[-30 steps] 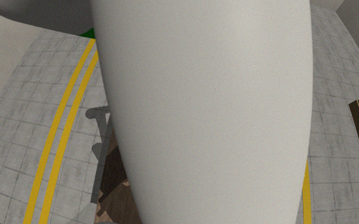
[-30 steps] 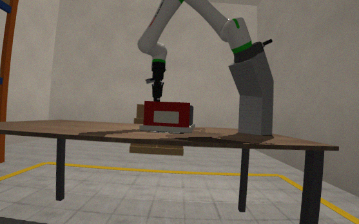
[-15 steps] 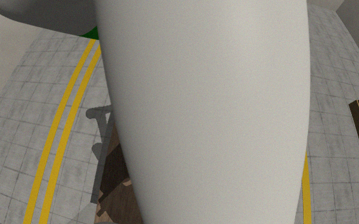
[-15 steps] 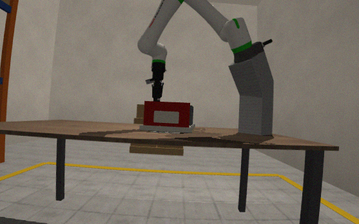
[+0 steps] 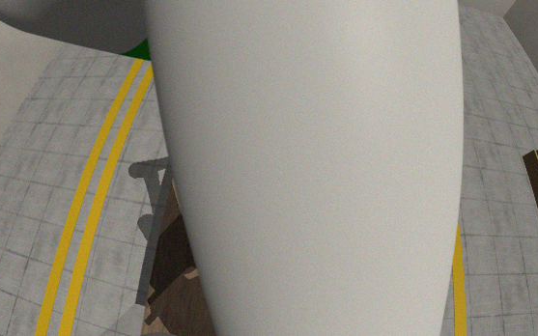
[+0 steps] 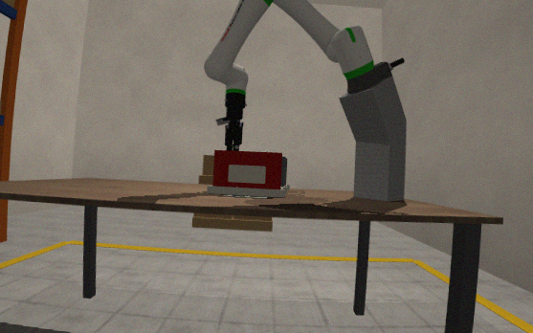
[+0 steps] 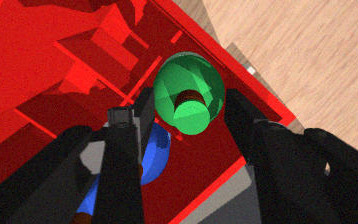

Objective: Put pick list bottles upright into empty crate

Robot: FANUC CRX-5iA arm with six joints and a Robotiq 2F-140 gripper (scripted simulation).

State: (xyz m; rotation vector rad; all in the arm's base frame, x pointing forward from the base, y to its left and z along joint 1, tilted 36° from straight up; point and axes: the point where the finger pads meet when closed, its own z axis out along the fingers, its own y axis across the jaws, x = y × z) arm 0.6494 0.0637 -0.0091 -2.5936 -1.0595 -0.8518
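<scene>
Right now the white-label bottle is 150 mm behind my hand, 260 mm to the right of it and 80 mm below it. From my hand the other things lie so: red crate: 100 mm behind, 20 mm to the left, 90 mm below; then green-label bottle: 80 mm below; then blue-label bottle: 90 mm behind, 20 mm to the right, 80 mm below.
</scene>
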